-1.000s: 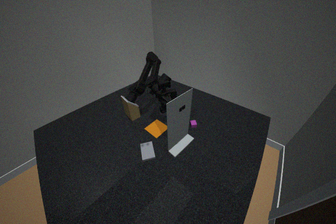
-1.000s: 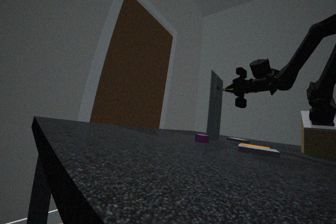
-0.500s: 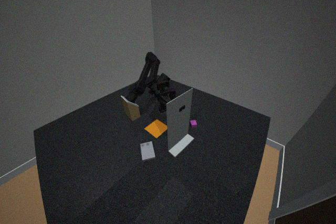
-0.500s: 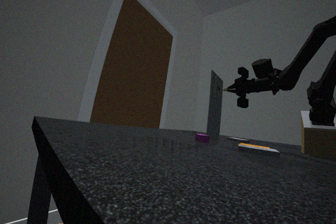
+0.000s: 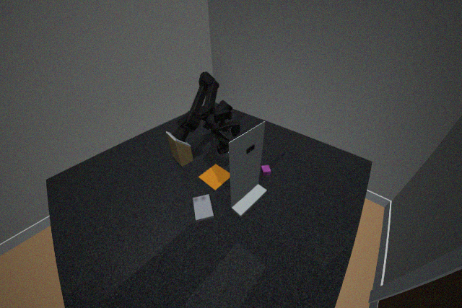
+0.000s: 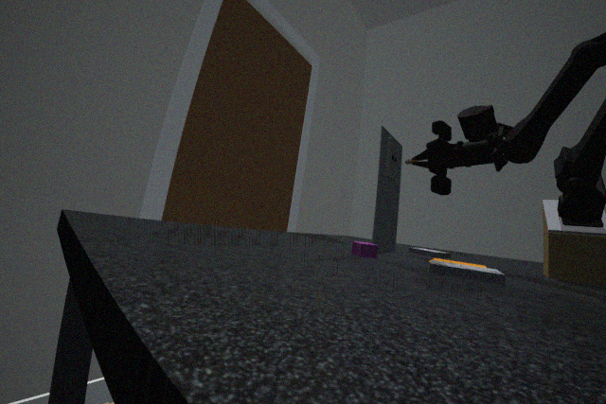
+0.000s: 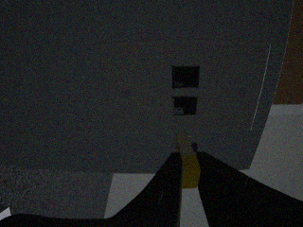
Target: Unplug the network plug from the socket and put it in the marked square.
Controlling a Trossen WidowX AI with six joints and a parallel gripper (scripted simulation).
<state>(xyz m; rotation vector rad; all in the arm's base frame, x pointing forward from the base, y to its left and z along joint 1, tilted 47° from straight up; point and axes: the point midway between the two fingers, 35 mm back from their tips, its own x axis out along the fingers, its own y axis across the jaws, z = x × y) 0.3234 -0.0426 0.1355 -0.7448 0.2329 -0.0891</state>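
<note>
The orange marked square lies 26 cm below my gripper tip, 12 cm behind it and 1 cm to the right of it. From my gripper tip the other things lie so: grey upright panel 10 cm below, 7 cm ahead, 1 cm to the left; network plug right at my gripper tip.
</note>
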